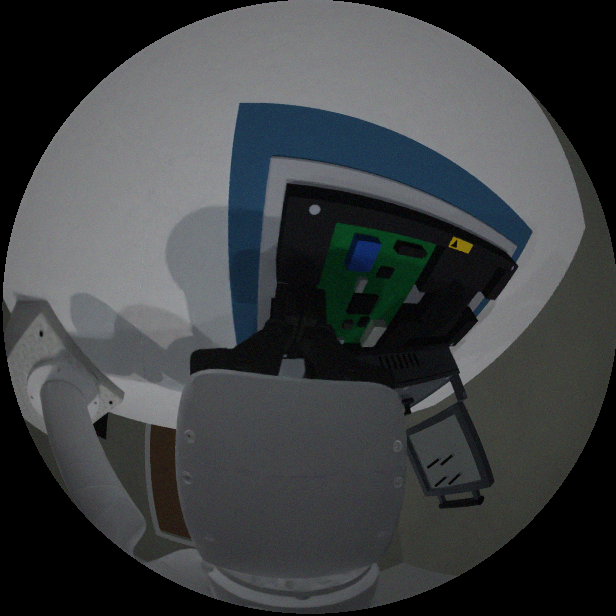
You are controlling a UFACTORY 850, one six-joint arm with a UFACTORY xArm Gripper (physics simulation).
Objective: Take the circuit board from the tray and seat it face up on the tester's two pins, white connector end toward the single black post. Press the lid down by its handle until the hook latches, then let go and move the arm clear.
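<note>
The green circuit board [376, 281] lies face up on the black tester [465, 287], with a blue part [362, 253] on top and its white connector [373, 336] at the end nearest me. My gripper [294, 351] is shut and empty, and its dark fingers sit just over the tester's near edge. The tester's lid [449, 456], a dark frame around a clear pane, stands raised at the right, with its handle [459, 499] at the free end. I cannot see the pins, the black post or the hook.
The tester stands on a white base [275, 189] on a blue mat [321, 132]. A yellow warning label [460, 245] is on the tester. A brown tray [166, 488] shows at lower left, partly hidden by the gripper body. The robot's arm [74, 436] is at the left.
</note>
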